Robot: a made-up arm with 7 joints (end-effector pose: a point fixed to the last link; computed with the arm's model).
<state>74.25 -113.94 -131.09 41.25 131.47 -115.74 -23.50</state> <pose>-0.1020 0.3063 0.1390 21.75 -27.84 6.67</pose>
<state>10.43 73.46 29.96 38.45 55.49 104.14 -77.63</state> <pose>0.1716 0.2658 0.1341 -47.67 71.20 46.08</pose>
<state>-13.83 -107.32 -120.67 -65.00 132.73 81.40 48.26</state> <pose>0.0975 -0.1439 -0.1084 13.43 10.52 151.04</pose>
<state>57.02 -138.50 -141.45 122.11 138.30 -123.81 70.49</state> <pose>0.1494 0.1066 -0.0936 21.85 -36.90 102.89</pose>
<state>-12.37 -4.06 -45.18 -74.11 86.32 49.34 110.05</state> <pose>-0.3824 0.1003 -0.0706 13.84 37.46 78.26</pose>
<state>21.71 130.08 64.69 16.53 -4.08 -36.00 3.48</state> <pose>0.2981 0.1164 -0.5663 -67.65 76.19 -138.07</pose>
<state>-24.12 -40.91 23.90 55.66 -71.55 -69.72 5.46</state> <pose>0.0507 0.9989 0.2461 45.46 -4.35 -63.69</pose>
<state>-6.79 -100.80 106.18 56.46 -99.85 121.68 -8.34</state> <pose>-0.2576 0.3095 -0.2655 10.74 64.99 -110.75</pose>
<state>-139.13 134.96 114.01 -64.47 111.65 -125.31 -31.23</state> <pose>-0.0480 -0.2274 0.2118 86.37 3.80 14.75</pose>
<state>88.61 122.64 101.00 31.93 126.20 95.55 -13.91</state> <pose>0.4228 0.1643 0.4241 -1.22 -86.82 -71.29</pose>
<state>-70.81 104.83 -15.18 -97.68 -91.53 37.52 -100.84</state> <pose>-0.0569 0.5358 -0.3911 -79.02 -53.09 22.71</pose>
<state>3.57 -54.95 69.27 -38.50 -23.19 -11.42 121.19</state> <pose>-0.8355 0.0162 -0.1606 55.15 57.56 35.29</pose>
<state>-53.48 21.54 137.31 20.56 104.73 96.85 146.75</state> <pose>-0.1042 -0.1154 -0.1190 -89.62 -92.82 -100.82</pose>
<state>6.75 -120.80 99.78 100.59 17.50 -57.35 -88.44</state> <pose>-0.1786 0.6336 0.2959 -1.00 -17.22 -77.46</pose>
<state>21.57 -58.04 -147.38 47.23 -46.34 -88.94 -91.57</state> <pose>0.7325 0.2836 0.1384 -11.17 -115.90 -111.42</pose>
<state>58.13 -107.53 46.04 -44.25 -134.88 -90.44 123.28</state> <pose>-0.4556 -0.1815 0.4365 92.94 76.18 -32.76</pose>
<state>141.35 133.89 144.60 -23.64 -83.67 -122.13 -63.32</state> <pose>0.1343 0.2549 1.0497 120.94 -89.96 -59.43</pose>
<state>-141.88 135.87 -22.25 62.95 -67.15 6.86 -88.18</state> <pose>0.0215 0.4631 -0.0768 26.97 -155.42 -66.63</pose>
